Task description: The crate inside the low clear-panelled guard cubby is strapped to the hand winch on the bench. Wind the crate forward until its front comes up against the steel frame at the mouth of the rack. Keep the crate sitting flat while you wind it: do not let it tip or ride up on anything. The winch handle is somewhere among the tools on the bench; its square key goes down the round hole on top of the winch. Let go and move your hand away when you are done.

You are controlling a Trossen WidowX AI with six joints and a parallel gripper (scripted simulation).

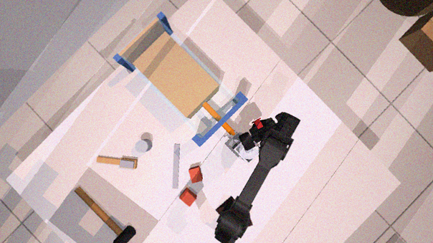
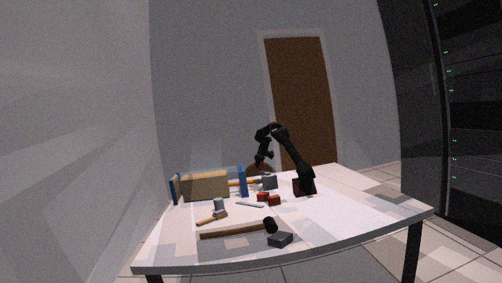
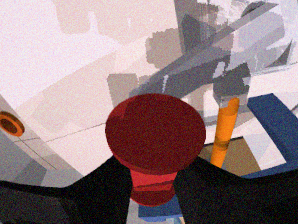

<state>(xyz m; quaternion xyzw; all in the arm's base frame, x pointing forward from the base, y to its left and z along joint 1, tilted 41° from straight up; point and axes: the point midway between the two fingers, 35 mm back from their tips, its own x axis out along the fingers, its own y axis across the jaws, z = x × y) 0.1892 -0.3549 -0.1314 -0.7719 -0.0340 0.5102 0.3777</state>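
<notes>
My gripper tip is now 2 cm past the red knob and 1 cm to the right of it. Round my gripper tip: grey winch 7 cm behind, 9 cm to the left, 10 cm below; then blue steel frame 11 cm ahead, 9 cm to the left, 3 cm below; then grey crank bar 3 cm behind, 4 cm to the left, 3 cm below.
</notes>
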